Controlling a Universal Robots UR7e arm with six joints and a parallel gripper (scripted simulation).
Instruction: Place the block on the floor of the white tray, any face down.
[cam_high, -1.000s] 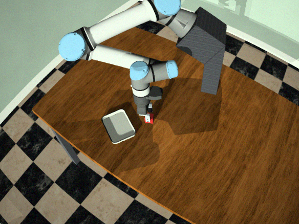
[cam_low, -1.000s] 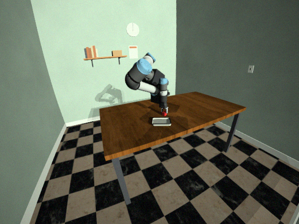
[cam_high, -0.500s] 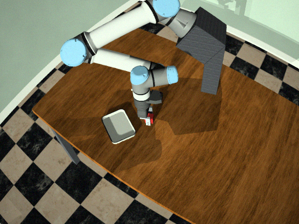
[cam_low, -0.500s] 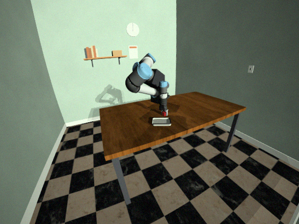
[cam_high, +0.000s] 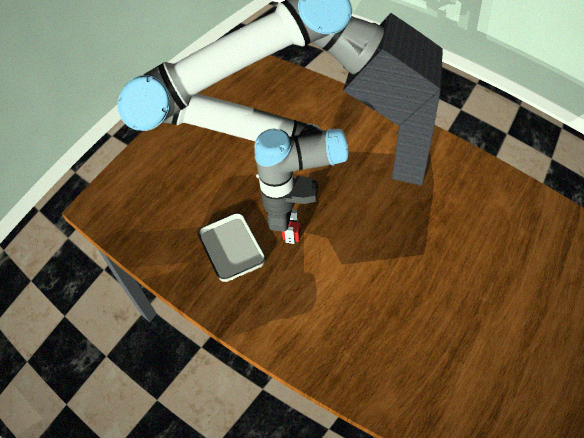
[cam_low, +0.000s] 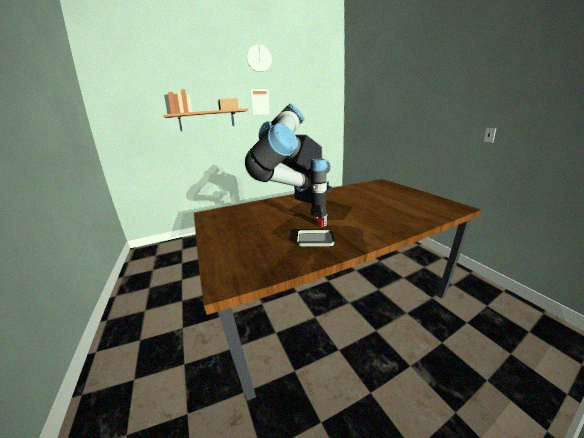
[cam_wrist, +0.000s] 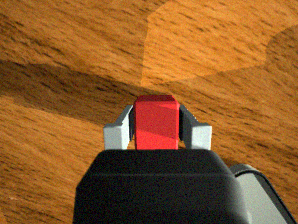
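Right now my hand is right at the red block. From my hand the other things lie so: white tray (9 cm ahead, 13 cm to the right, 1 cm below).
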